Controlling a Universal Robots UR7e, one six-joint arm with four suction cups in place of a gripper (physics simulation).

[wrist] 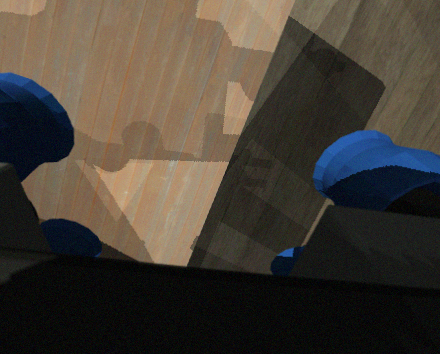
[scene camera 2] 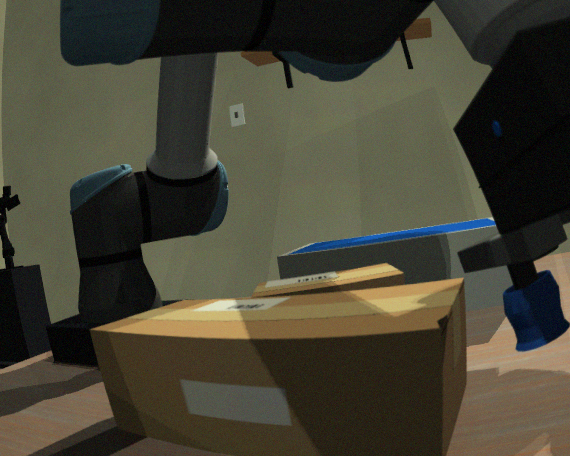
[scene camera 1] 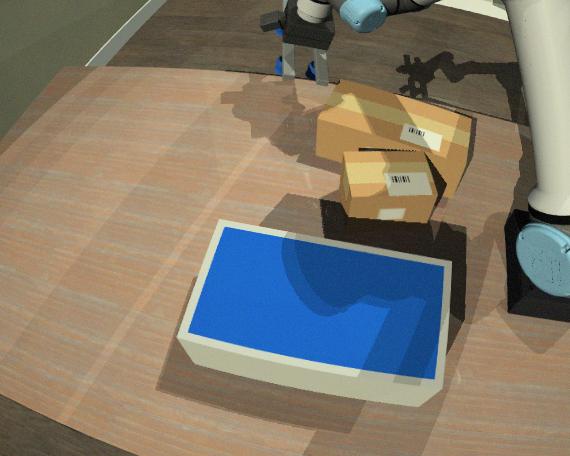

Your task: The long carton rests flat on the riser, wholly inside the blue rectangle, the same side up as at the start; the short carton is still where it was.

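Frame: origin at the arm's base, x right, y ahead, z up, level; centimetres.
Seen in the pictures: hand, tool point: (wrist: pixel 193 210) (scene camera 1: pixel 297 52); arm's base, link origin: (scene camera 2: pixel 120 312).
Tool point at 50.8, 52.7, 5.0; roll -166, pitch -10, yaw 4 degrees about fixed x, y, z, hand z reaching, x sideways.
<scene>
Offsets run from my tool point to a thing's top centre, as dx, dy, dz. "pt": to the spot under its first point. Level surfaces: height alone.
The long carton {-20.8, -21.5, -0.9} (scene camera 1: pixel 350 139) (scene camera 2: pixel 250 360) lies flat on the table behind the riser, tape and barcode label facing up. The short carton {-36.1, -18.0, -0.9} (scene camera 1: pixel 362 200) (scene camera 2: pixel 372 276) sits between it and the riser, close to the long carton, also label up. The riser {-61.6, -6.8, +0.8} (scene camera 1: pixel 310 381) (scene camera 2: pixel 395 262) is a pale block with a blue rectangle {pt -59.8, +2.0, +0.8} (scene camera 1: pixel 260 285) (scene camera 2: pixel 400 235) on top; no carton is on it. My gripper (scene camera 1: pixel 296 68) hangs above the table's far edge, beside the long carton's left end. Its blue cups show in the wrist view and hold nothing; one cup shows at right in scene camera 2.
The table {dz -11.2} (scene camera 1: pixel 125 200) (wrist: pixel 125 65) ends at its far edge below the cups, with the wooden floor (wrist: pixel 405 45) beyond. The arm's base (scene camera 1: pixel 540 300) (scene camera 2: pixel 75 340) stands to the right in scene camera 1. Arm shadows fall across the riser and table.
</scene>
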